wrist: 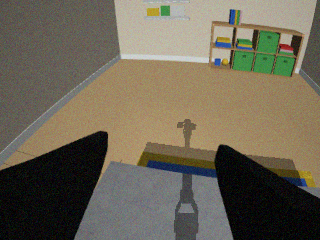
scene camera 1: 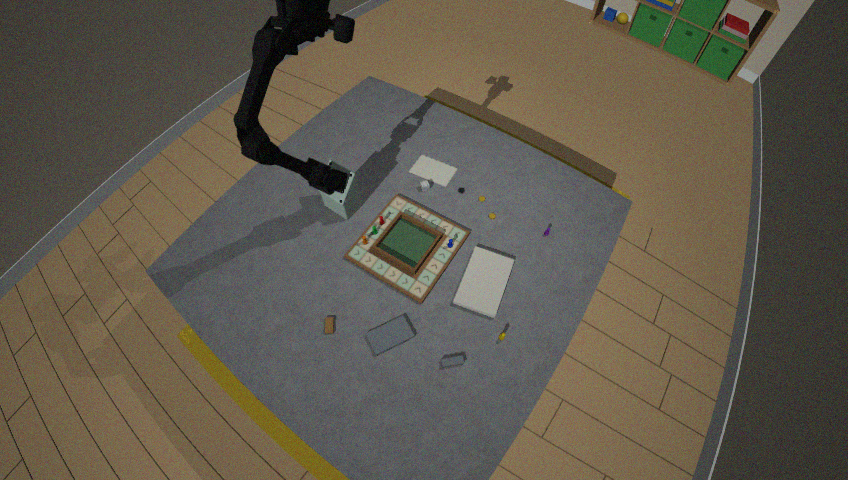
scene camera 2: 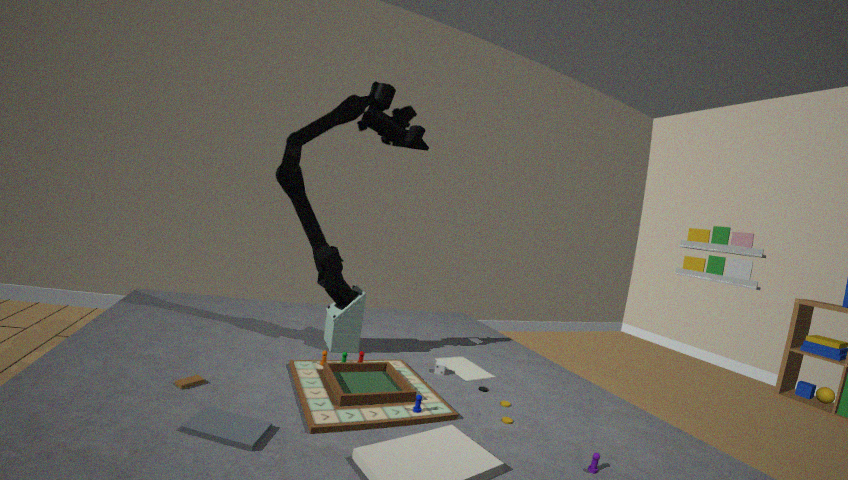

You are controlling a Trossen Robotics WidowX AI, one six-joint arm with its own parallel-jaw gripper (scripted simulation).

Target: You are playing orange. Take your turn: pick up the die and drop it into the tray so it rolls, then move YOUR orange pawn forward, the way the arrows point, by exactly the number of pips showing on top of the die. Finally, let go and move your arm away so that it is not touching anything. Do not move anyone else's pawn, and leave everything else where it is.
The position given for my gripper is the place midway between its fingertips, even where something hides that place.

My gripper (scene camera 2: 422, 148) is open, holding nothing. I also see a white pad (scene camera 1: 482, 287), a white card (scene camera 1: 438, 172) and a green tray (scene camera 1: 407, 242).
The white card is seen too in scene camera 2 (scene camera 2: 468, 371). My gripper is seen too in the wrist view (wrist: 163, 146). The green tray also shows in scene camera 2 (scene camera 2: 373, 381). The wrist view misses the white pad: it is out of frame. The wrist view does not show the white card: it is out of frame.
